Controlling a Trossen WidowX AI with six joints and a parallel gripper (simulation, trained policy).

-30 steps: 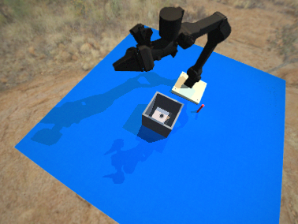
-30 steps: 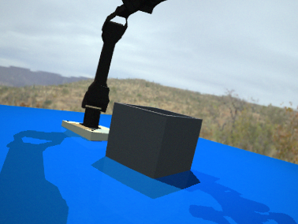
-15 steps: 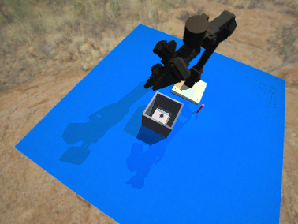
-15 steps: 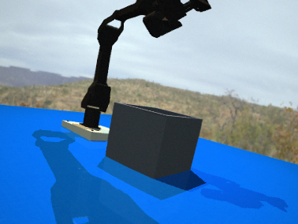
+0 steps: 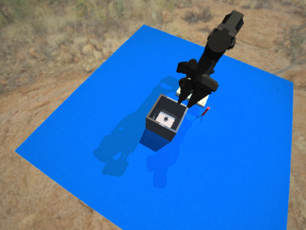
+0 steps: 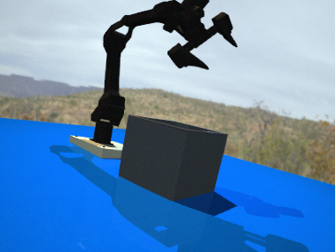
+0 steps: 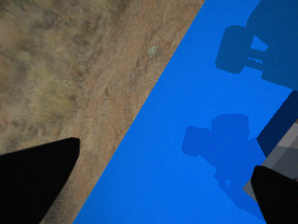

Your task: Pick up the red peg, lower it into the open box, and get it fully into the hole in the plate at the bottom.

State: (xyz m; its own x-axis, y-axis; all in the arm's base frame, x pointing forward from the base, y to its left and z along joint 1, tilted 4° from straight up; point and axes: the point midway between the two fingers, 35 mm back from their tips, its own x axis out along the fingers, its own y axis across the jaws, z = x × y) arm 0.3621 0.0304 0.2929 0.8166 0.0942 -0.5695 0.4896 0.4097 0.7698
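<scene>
The red peg lies 230 mm behind my gripper tip, 100 mm to the left of it and 270 mm below it. Also, from my gripper tip: pale plate 40 mm behind, 60 mm to the right, 260 mm below.
</scene>
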